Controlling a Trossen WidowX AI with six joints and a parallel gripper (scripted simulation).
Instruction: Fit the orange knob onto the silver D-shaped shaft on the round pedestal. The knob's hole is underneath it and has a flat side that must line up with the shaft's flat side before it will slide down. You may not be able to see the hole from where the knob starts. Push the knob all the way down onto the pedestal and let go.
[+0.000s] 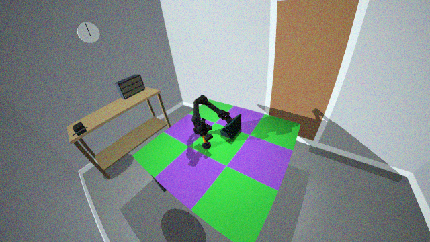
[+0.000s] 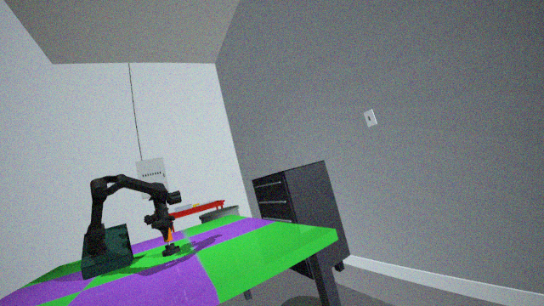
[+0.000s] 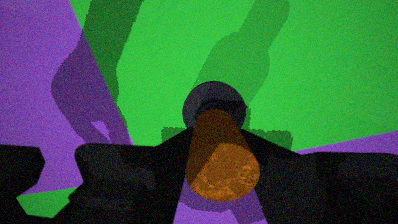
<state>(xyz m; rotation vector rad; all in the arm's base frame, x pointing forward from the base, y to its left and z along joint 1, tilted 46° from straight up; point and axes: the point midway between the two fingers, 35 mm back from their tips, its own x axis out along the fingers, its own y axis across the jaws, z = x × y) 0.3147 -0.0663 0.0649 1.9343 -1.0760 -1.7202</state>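
Right now the orange knob is 3 cm above my gripper tip. From my gripper tip the other things lie so: pedestal 4 cm below.
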